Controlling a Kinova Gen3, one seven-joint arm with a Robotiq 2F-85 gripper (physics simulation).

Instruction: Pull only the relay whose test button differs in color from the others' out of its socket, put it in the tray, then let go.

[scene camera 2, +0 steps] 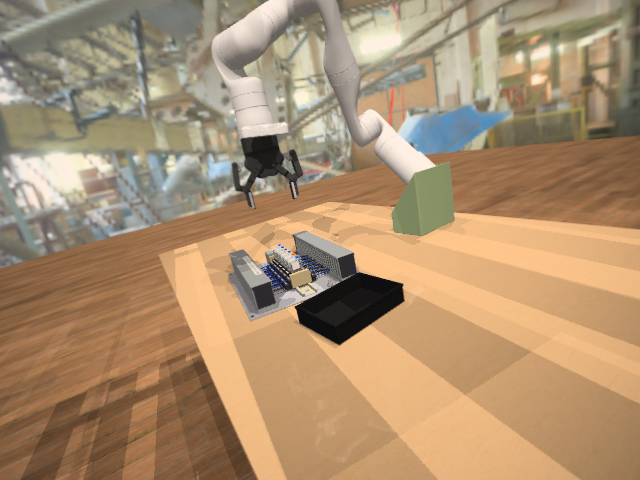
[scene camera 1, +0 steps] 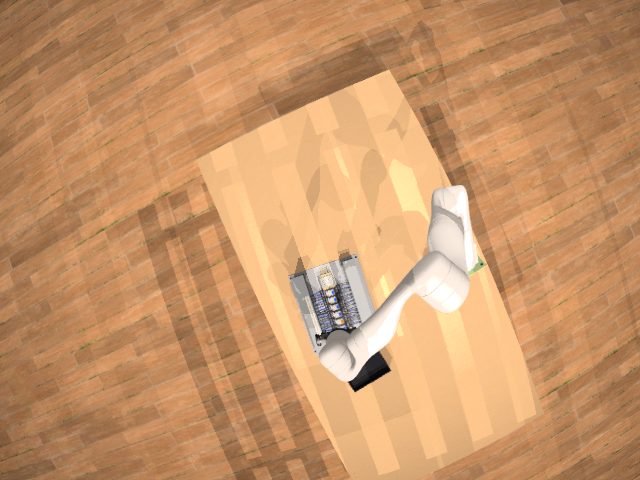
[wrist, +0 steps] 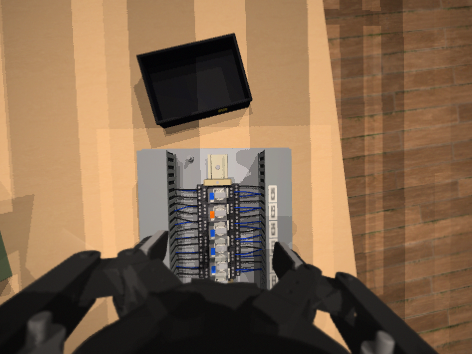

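Pixels of known places: gripper, between the fingertips: [scene camera 2: 274, 203] [wrist: 221, 247]; arm's base, origin of its link: [scene camera 2: 426, 182].
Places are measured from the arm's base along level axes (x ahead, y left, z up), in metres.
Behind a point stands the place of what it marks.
Observation:
The relay with the orange test button [scene camera 1: 339, 321] @(x 0.481, y 0.007, z -0.062 m) [scene camera 2: 293, 254] @(x 0.472, y 0.014, z -0.062 m) [wrist: 219, 214] @(x 0.482, y 0.009, z -0.063 m) sits in its socket, second from the tray end of the row. Neighbouring relays, such as the end relay [wrist: 220, 194] @(x 0.488, y 0.038, z -0.063 m) and the third relay [wrist: 220, 232] @(x 0.480, y -0.018, z -0.063 m), have blue buttons and sit in their sockets. My gripper [scene camera 2: 272, 202] @(x 0.487, y 0.011, z 0.063 m) [wrist: 221, 247] @(x 0.487, y 0.011, z 0.063 m) is open and empty, pointing down high above the relay panel. Its fingers stand apart across the row in the wrist view, and its palm hides the row's far end there. The black tray [scene camera 1: 370, 373] @(x 0.465, y 0.261, z -0.127 m) [scene camera 2: 351, 303] @(x 0.460, y 0.206, z -0.128 m) [wrist: 195, 87] @(x 0.470, y 0.229, z -0.128 m) is empty, beside the panel's end.
Tall grey wiring ducts [scene camera 2: 325, 253] @(x 0.411, y 0.054, z -0.073 m) [scene camera 2: 253, 281] @(x 0.592, y 0.067, z -0.068 m) flank the relay row, with wires running to the sockets. White label tags [wrist: 272, 211] @(x 0.563, y -0.001, z -0.068 m) lie along one duct. A beige end stop [wrist: 217, 182] @(x 0.485, y 0.055, z -0.090 m) stands beside the last relay. The green arm base [scene camera 2: 434, 204] @(x 0.029, y 0.046, z -0.057 m) stands near the table's edge.

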